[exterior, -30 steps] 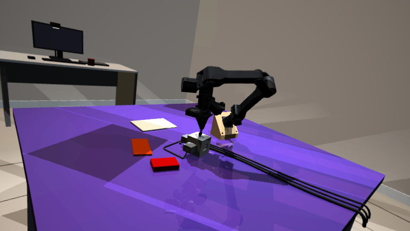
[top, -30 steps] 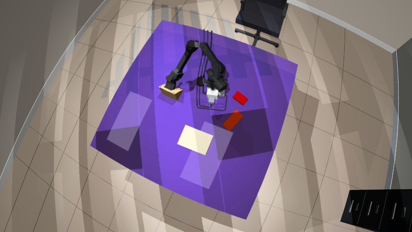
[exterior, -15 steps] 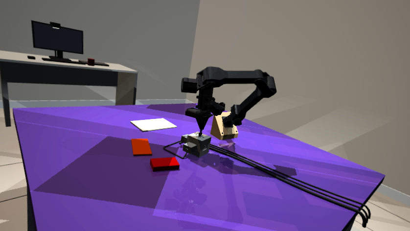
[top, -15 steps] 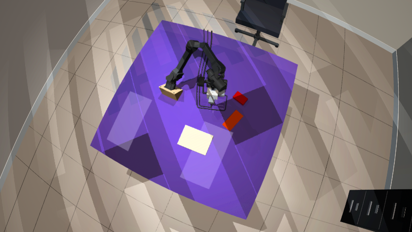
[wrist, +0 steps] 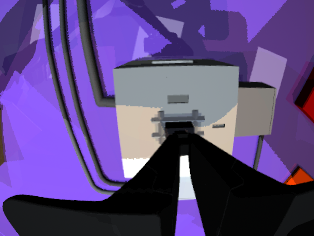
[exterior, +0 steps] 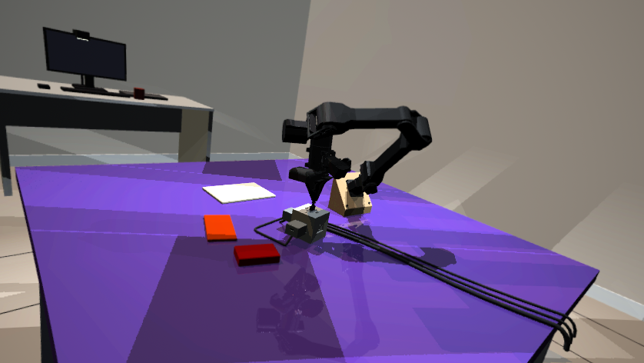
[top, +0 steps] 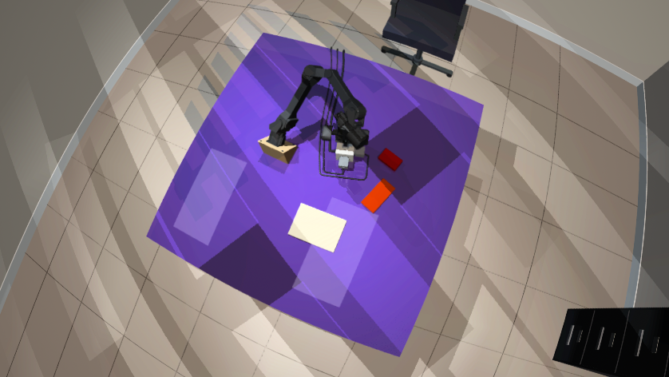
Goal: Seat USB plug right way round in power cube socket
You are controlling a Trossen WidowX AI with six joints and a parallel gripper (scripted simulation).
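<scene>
The dark USB plug is 2 cm below my gripper tip. Round my gripper tip: cream plate 6 cm ahead, 35 cm to the right, 10 cm below; then orange slab 22 cm ahead, 11 cm to the right, 10 cm below; then red block 19 cm ahead, 6 cm to the left, 10 cm below.
</scene>
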